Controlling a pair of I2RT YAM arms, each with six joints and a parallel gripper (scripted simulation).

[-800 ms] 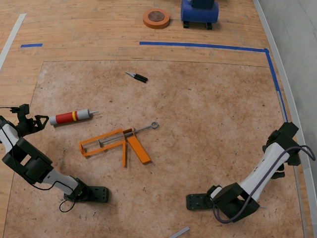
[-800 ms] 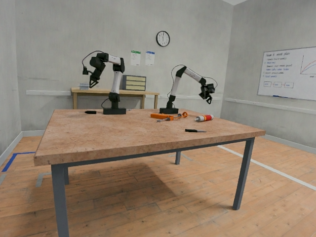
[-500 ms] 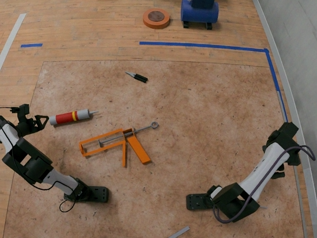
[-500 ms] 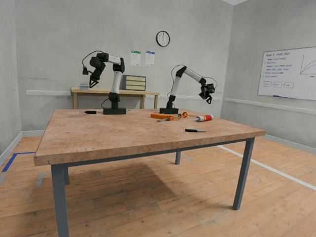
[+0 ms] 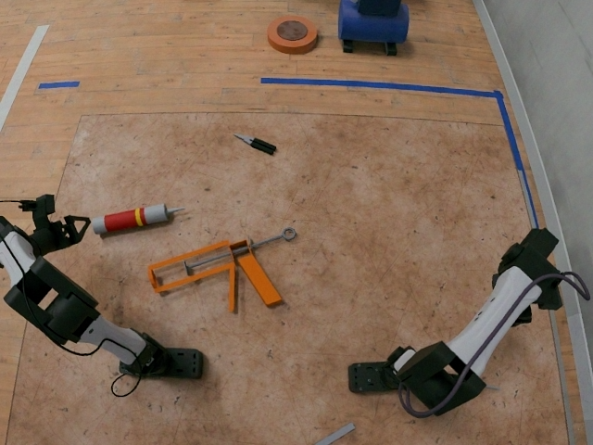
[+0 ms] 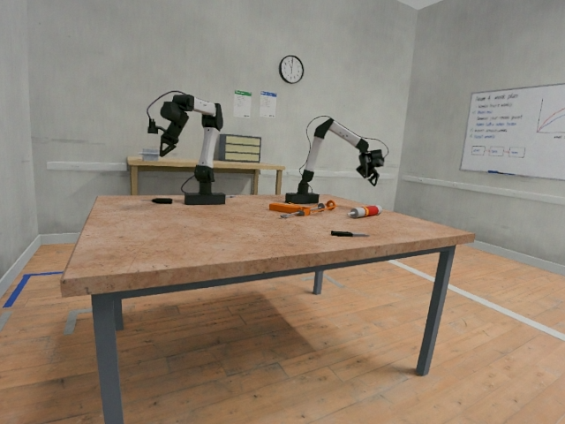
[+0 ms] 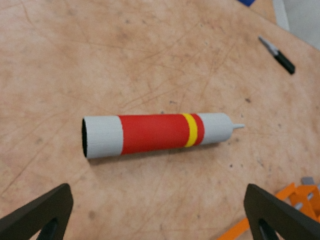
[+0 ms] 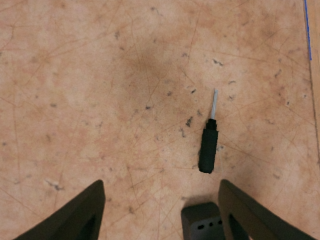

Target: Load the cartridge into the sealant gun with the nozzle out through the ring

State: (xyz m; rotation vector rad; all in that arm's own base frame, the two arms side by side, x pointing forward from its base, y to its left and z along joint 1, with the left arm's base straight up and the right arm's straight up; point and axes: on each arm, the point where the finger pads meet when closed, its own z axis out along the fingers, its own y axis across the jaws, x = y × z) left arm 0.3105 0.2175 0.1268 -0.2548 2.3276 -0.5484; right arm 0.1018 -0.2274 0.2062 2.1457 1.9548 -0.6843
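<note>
The plunger rod is 41 cm to the right of my left hand, 15 cm below it and 2 cm ahead of it. From my left hand the other things lie so: cartridge: 15 cm below, 10 cm to the right, 9 cm ahead; orange sealant gun: 38 cm to the right, 15 cm below, 3 cm behind; thumb plate: 43 cm to the right, 15 cm below, 4 cm ahead.
</note>
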